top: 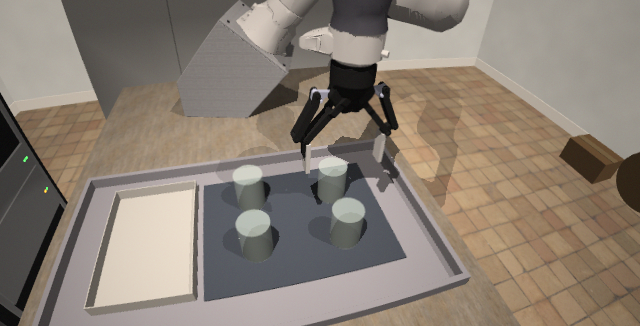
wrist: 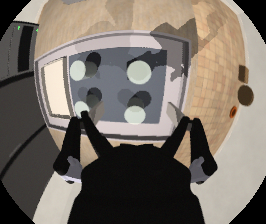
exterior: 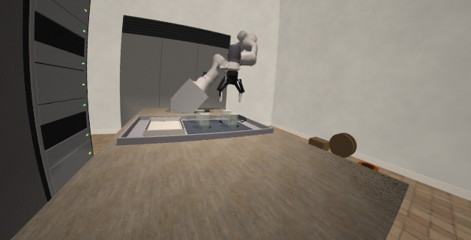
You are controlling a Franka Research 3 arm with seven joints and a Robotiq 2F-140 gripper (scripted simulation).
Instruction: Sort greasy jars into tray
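Now: hand 10 mm short of the dark drying mat, 100 mm to the left of it and 170 mm above it. From my hand the other things lie so: rimmed steel table top: 40 mm ahead, 200 mm to the right, 170 mm below; cream tray: 60 mm ahead, 410 mm to the right, 160 mm below.
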